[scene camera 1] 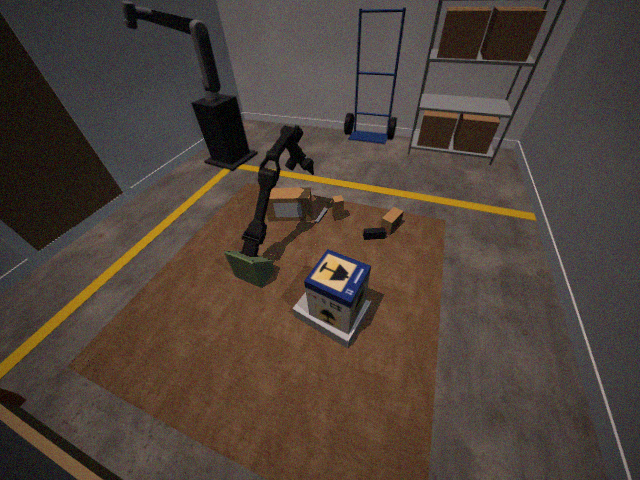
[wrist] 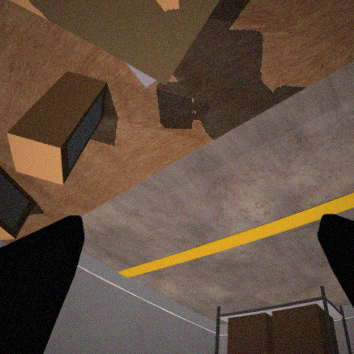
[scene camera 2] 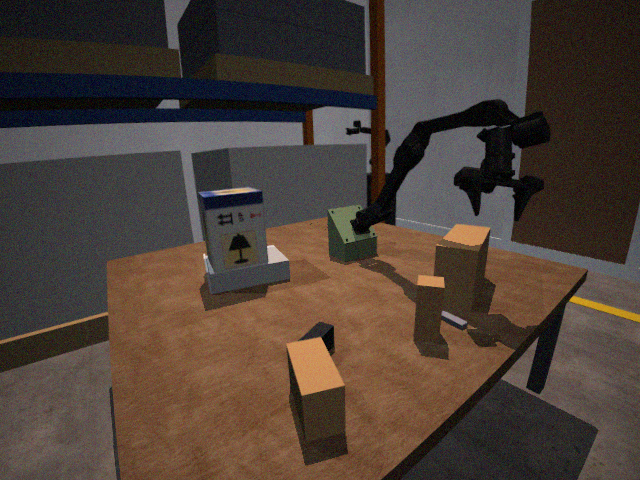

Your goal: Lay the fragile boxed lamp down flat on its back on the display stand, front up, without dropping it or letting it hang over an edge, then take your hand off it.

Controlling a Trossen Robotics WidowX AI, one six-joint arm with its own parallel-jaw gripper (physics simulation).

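Frame: origin at the arm's base, x ahead, y left, z up, level; centimetres.
Where they show: gripper, between the fingertips: [scene camera 1: 309, 171] [wrist: 203, 226] [scene camera 2: 496, 218]; arm's base, origin of its link: [scene camera 1: 248, 254] [scene camera 2: 359, 226].
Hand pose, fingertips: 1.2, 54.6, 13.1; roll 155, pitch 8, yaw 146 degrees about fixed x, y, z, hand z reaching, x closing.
Each offset is from my fingertips to the top centre of the thing, as dx, dy, dz.
The boxed lamp {+45.5, -57.6, +4.6} [scene camera 1: 337, 276] [scene camera 2: 232, 232] stands with its long side upright on the white display stand [scene camera 1: 323, 326] [scene camera 2: 250, 280]. Its blue-edged face with a large lamp picture points up. A pale side face shows small symbols and an upright lamp picture. In scene camera 2 its base is close to the stand's near edge. My gripper [scene camera 1: 301, 169] [scene camera 2: 496, 215] [wrist: 203, 226] is open and empty. It hangs high near the table's far edge in scene camera 1, well away from the boxed lamp. The lamp and the stand do not show in the wrist view.
A large cardboard box {-7.4, -12.7, -8.1} [scene camera 1: 289, 196] [scene camera 2: 454, 273] is near the gripper. A small upright carton {+18.1, -1.8, -11.1} [scene camera 1: 338, 203] [scene camera 2: 429, 310], another carton {+47.9, +3.2, -15.2} [scene camera 1: 392, 219] [scene camera 2: 317, 387] [wrist: 55, 120] and a black block {+42.5, -8.1, -19.1} [scene camera 1: 374, 233] [scene camera 2: 324, 333] stand on the table. The green arm base [scene camera 1: 250, 268] [scene camera 2: 351, 242] is beside the stand.
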